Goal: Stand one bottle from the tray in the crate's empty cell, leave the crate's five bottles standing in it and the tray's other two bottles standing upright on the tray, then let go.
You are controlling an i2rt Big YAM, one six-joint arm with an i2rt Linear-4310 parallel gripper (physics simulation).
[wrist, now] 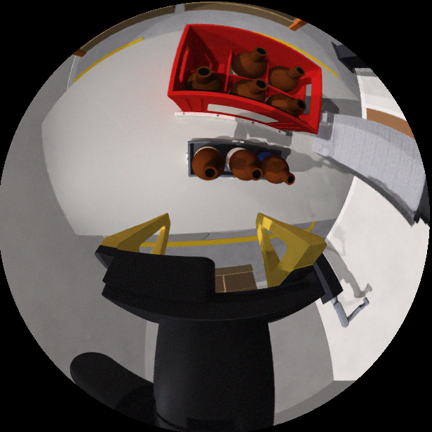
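The red crate point(240, 107) stands at the top of the view, holding several upright brown bottles; its far-left cell point(206, 50) is empty. Three brown bottles stand in a row on the dark tray point(191, 172) below the crate: the left bottle point(207, 162), the middle bottle point(243, 163) and the right bottle point(275, 169). My gripper point(212, 217) is open, with its yellow fingers wide apart and nothing between them. In the view it is below the tray, apart from all three bottles. The lower parts of the bottles are partly hidden by their own shoulders.
A light strip point(217, 116) runs along the crate's near side, between crate and tray. A grey ribbed slab point(372, 155) lies right of the crate. Brown boxes point(236, 279) show beyond the table edge between the fingers. A grey bent handle-like piece point(345, 320) is at the lower right.
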